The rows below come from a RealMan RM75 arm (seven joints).
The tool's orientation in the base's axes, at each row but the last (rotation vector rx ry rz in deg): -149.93 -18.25 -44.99; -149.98 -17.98 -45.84; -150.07 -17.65 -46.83; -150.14 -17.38 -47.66; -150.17 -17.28 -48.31; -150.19 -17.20 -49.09; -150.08 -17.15 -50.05; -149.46 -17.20 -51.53; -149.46 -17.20 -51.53; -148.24 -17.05 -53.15; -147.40 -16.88 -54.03; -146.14 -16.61 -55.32
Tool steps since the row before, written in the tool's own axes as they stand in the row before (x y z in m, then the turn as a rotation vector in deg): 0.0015 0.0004 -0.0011 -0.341 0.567 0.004; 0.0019 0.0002 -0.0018 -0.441 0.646 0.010; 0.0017 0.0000 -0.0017 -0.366 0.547 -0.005; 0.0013 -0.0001 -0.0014 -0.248 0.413 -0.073; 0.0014 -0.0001 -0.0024 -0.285 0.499 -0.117; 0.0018 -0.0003 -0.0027 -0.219 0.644 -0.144; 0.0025 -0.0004 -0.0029 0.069 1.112 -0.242; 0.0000 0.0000 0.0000 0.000 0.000 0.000; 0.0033 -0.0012 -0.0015 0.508 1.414 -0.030; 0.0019 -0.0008 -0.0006 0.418 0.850 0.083; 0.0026 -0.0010 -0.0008 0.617 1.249 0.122; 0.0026 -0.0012 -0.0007 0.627 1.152 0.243
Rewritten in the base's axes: 0.0008 -0.0007 0.0016 -0.095 -0.543 -0.366; 0.0007 -0.0008 0.0024 -0.148 -0.622 -0.451; 0.0005 -0.0005 0.0023 -0.126 -0.531 -0.367; 0.0003 -0.0004 0.0019 -0.108 -0.427 -0.208; -0.0002 -0.0008 0.0027 -0.133 -0.526 -0.221; -0.0001 -0.0007 0.0032 -0.051 -0.664 -0.201; 0.0003 -0.0006 0.0038 0.268 -1.105 -0.079; 0.0000 0.0000 0.0000 0.000 0.000 0.000; 0.0014 0.0008 0.0035 0.819 -1.260 -0.039; 0.0009 0.0006 0.0019 0.635 -0.707 -0.023; 0.0012 0.0007 0.0025 0.935 -1.039 -0.032; 0.0011 0.0009 0.0026 0.982 -0.899 -0.080
